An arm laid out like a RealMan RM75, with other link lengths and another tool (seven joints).
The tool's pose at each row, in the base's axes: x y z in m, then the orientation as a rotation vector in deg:
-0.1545, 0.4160, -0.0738, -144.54, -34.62, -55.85
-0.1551, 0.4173, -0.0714, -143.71, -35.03, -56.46
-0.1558, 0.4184, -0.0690, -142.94, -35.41, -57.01
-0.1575, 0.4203, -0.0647, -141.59, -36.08, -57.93
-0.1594, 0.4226, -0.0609, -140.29, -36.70, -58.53
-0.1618, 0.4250, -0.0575, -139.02, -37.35, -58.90
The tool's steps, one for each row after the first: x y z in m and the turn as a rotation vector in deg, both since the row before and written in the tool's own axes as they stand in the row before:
0.0016, -0.0018, -0.0014, 0.47, 0.62, -0.33
0.0015, -0.0017, -0.0015, 0.44, 0.57, -0.31
0.0024, -0.0033, -0.0029, 0.78, 0.98, -0.54
0.0021, -0.0036, -0.0024, 0.87, 0.79, -0.43
0.0016, -0.0039, -0.0023, 0.94, 0.64, -0.41

